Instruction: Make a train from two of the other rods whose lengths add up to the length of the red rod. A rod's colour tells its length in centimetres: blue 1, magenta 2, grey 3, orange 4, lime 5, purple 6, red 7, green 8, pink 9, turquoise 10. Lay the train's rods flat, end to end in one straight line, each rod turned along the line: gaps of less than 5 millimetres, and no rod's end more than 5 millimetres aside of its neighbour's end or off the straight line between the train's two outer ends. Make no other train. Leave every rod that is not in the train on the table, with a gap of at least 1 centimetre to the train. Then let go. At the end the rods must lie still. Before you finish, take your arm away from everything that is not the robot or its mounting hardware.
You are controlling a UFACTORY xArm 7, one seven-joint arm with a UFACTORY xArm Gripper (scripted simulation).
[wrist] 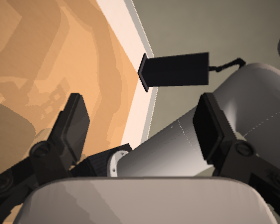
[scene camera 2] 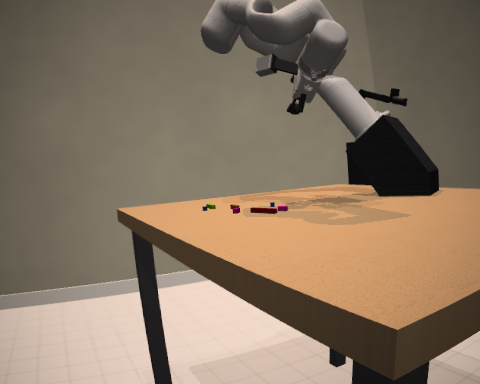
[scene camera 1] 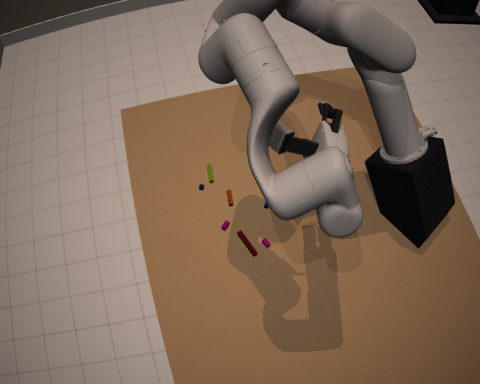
Labels:
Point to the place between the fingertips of the gripper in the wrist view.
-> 141,106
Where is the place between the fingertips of the gripper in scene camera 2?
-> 294,97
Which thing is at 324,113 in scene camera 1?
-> The gripper.

